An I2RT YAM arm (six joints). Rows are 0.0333 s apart.
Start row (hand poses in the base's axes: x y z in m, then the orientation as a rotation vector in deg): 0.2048 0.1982 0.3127 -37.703 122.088 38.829
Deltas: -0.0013 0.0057 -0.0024 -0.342 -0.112 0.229; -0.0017 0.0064 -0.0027 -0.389 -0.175 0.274; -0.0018 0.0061 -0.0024 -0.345 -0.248 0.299; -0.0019 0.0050 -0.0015 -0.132 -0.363 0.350; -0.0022 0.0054 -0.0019 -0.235 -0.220 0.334; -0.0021 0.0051 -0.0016 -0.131 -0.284 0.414; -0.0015 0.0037 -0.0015 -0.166 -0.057 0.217; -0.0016 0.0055 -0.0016 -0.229 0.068 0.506; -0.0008 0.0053 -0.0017 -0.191 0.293 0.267; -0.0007 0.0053 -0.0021 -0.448 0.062 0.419; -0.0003 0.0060 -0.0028 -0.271 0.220 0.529; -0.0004 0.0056 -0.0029 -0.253 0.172 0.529; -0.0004 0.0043 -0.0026 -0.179 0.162 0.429; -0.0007 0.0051 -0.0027 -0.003 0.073 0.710; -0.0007 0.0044 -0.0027 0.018 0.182 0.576
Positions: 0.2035 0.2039 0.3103 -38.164 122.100 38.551; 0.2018 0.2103 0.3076 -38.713 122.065 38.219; 0.2000 0.2164 0.3052 -39.280 121.935 37.911; 0.1981 0.2214 0.3037 -39.809 121.588 37.793; 0.1959 0.2268 0.3018 -40.348 121.422 37.629; 0.1938 0.2319 0.3002 -40.930 121.130 37.583; 0.1923 0.2356 0.2987 -41.271 121.105 37.505; 0.1907 0.2411 0.2971 -41.941 121.155 37.580; 0.1899 0.2464 0.2954 -42.286 121.448 37.675; 0.1892 0.2517 0.2933 -42.983 121.614 37.475; 0.1889 0.2577 0.2905 -43.677 121.810 37.592; 0.1885 0.2633 0.2876 -44.371 121.952 37.702; 0.1881 0.2676 0.2850 -44.916 122.073 37.829; 0.1874 0.2727 0.2823 -45.695 121.952 38.236; 0.1867 0.2771 0.2796 -46.295 121.952 38.652
